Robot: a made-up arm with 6 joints. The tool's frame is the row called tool.
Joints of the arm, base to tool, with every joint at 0 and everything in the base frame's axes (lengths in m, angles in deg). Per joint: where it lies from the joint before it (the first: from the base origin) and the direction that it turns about. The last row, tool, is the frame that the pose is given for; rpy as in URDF.
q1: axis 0 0 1 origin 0.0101 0.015 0.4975
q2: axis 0 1 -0.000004 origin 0.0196 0.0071 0.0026
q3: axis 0 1 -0.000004 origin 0.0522 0.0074 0.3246
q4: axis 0 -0.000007 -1 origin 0.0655 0.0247 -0.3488
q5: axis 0 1 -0.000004 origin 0.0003 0.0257 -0.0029
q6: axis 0 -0.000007 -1 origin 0.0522 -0.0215 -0.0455
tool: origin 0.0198 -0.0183 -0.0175 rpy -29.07 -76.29 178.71
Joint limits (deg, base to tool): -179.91..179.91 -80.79..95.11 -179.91..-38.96 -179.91..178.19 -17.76..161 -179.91..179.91
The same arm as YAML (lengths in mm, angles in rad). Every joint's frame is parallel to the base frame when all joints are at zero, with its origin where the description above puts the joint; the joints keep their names.
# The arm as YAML. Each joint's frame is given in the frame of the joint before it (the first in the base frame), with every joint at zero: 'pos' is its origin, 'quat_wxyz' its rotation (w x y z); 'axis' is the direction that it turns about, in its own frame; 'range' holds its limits. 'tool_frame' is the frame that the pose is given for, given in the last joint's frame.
length_unit: mm
angle_unit: rad
joints:
  - joint: q1
    pos: [10.1, 15.0, 497.5]
    quat_wxyz: [1.0, 0.0, 0.0, 0.0]
    axis: "+z"
    range: [-3.14, 3.14]
  - joint: q2
    pos: [19.6, 7.1, 2.6]
    quat_wxyz: [1.0, 0.0, 0.0, 0.0]
    axis: "+y"
    range: [-1.4101, 1.66]
  - joint: q3
    pos: [52.2, 7.4, 324.6]
    quat_wxyz: [1.0, 0.0, 0.0, 0.0]
    axis: "+y"
    range: [-3.14, -0.68]
  - joint: q4
    pos: [65.5, 24.7, -348.8]
    quat_wxyz: [1.0, 0.0, 0.0, 0.0]
    axis: "-z"
    range: [-3.14, 3.11]
  - joint: q5
    pos: [0.3, 25.7, -2.9]
    quat_wxyz: [1.0, 0.0, 0.0, 0.0]
    axis: "+y"
    range: [-0.31, 2.81]
  - joint: q6
    pos: [52.2, -21.5, -45.5]
    quat_wxyz: [1.0, 0.0, 0.0, 0.0]
    axis: "-z"
    range: [-3.14, 3.14]
tool_frame:
  pos: [19.8, -18.3, -17.5]
  quat_wxyz: [0.163573, 0.595626, -0.204094, 0.759486]

